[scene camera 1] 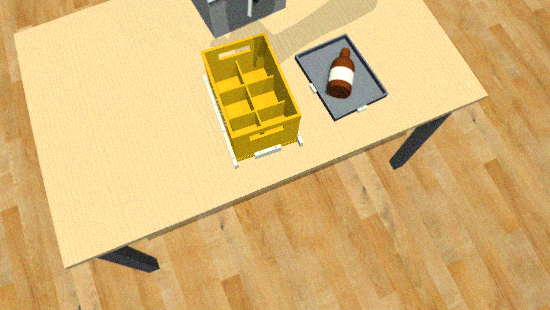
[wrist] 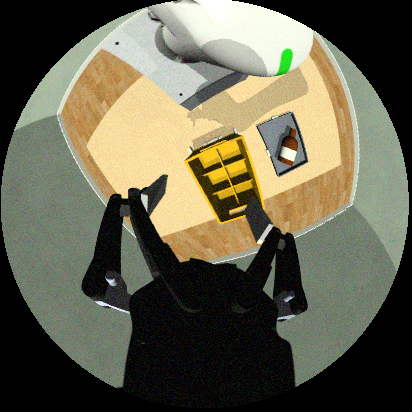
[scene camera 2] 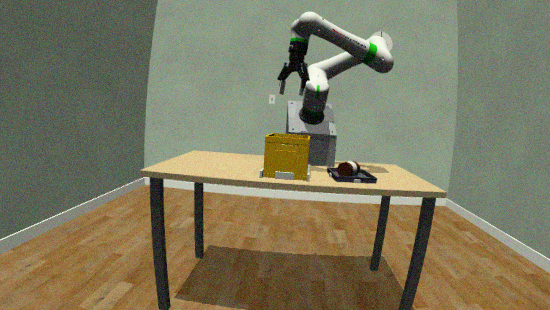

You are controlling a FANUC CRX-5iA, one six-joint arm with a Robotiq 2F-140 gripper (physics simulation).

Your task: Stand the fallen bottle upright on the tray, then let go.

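Places are measured from the arm's base along level axes (x ahead, y left, z up), in centimetres.
Pixels of known places: gripper, fingertip midpoint: (scene camera 1: 224, 2) (wrist: 208, 194) (scene camera 2: 290, 94); arm's base, link origin: (scene camera 2: 311, 115).
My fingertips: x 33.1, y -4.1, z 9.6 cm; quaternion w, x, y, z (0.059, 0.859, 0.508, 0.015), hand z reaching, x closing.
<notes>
Ahead of a thing's pixels: the offset from my fingertips to its middle. Level surfaces: height alone.
A brown bottle @(dx +1.6, dy +32.9, dz -32.9 cm) (scene camera 1: 341, 75) (scene camera 2: 349, 168) (wrist: 288, 148) with a white label lies on its side on the grey tray @(dx +1.6, dy +32.8, dz -35.9 cm) (scene camera 1: 360, 102) (scene camera 2: 367, 179) (wrist: 270, 126). In scene camera 1 its neck points to the back and its base to the front edge. My gripper (scene camera 2: 292, 92) (wrist: 208, 194) is open and empty. It hangs high above the table, to the left of the bottle in scene camera 2 and well apart from it. The gripper does not show in scene camera 1.
A yellow crate @(dx +9.8, dy +3.7, dz -28.4 cm) (scene camera 1: 267, 131) (scene camera 2: 286, 157) (wrist: 255, 175) with several compartments stands beside the tray, to its left in scene camera 1. White stops @(dx +23.8, dy +6.7, dz -35.6 cm) (scene camera 1: 268, 152) (scene camera 2: 284, 176) sit around the crate's foot. The grey robot base (scene camera 1: 235, 17) (scene camera 2: 322, 147) stands behind them on the wooden table @(dz -37.1 cm) (scene camera 1: 125, 125) (scene camera 2: 210, 164) (wrist: 140, 135).
</notes>
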